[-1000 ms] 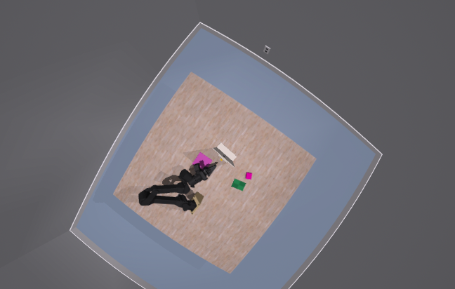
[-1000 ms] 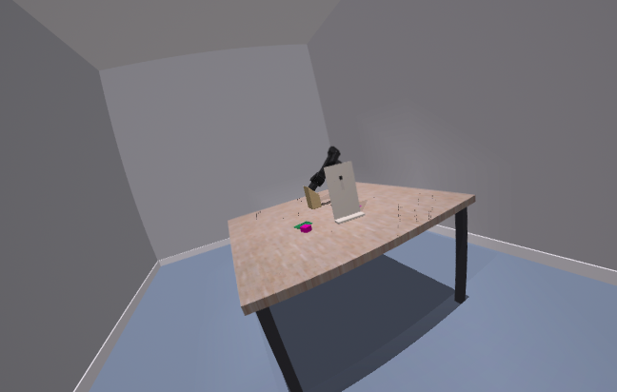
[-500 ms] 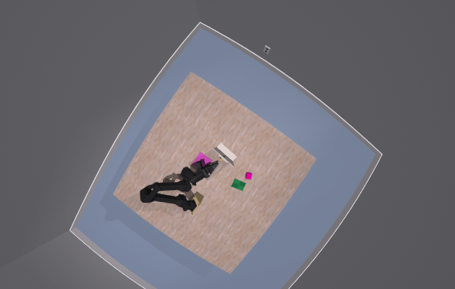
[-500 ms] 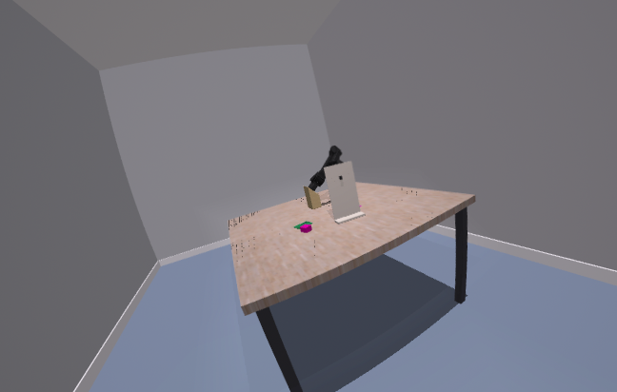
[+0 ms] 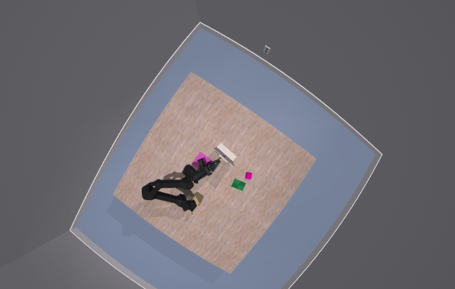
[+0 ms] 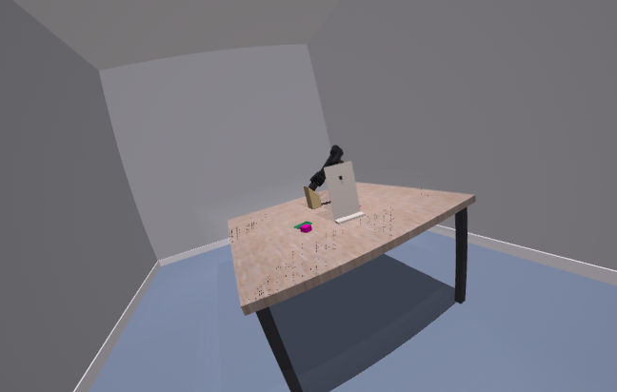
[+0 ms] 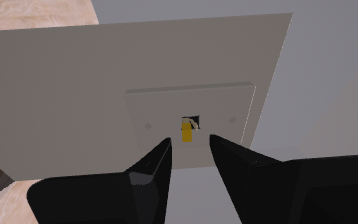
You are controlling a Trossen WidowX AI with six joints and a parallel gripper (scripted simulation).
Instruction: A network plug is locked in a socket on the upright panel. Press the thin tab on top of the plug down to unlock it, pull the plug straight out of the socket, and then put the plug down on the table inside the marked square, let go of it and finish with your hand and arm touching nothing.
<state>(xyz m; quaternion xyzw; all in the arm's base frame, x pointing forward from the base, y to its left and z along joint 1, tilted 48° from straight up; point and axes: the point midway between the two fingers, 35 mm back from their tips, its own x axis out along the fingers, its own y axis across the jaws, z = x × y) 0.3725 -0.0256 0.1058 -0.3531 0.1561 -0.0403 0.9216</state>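
Right now the yellow plug is 20 mm ahead of my gripper tip. From my gripper tip the other things lie so: flat magenta square (130 mm behind, 100 mm to the left, 230 mm below); upright grey panel (40 mm ahead, 90 mm below); thin pale tab (30 mm ahead, 10 mm above).
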